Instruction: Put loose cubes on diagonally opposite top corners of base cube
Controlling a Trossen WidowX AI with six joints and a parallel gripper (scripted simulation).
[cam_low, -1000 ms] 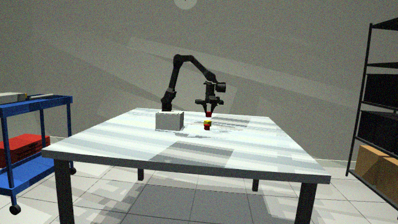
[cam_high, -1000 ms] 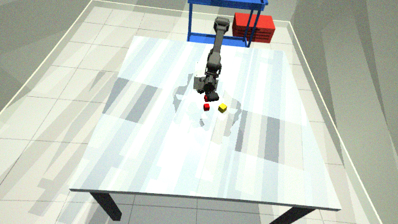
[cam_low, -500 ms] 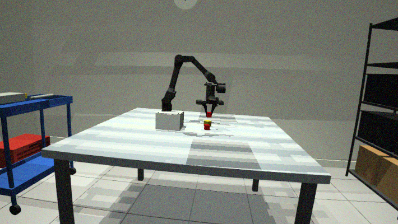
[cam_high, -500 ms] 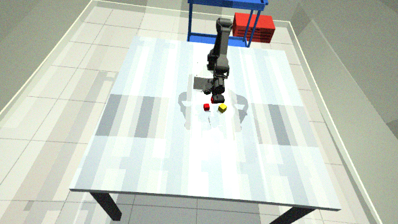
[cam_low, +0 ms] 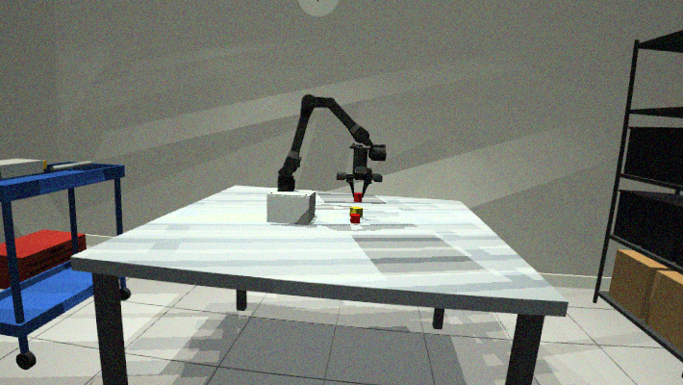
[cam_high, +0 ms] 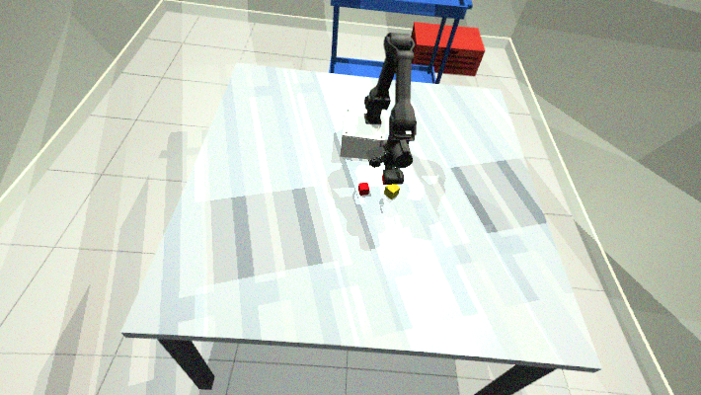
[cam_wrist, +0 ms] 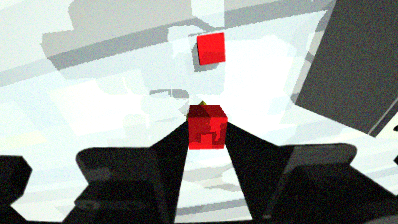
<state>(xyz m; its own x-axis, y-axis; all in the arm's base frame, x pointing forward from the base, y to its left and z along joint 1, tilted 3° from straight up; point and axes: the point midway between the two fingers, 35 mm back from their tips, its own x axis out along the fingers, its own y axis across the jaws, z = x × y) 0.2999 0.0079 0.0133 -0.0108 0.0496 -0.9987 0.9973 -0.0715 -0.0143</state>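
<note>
Right now my gripper tip is 7 cm above the yellow cube and 3 cm to the right of it.
</note>
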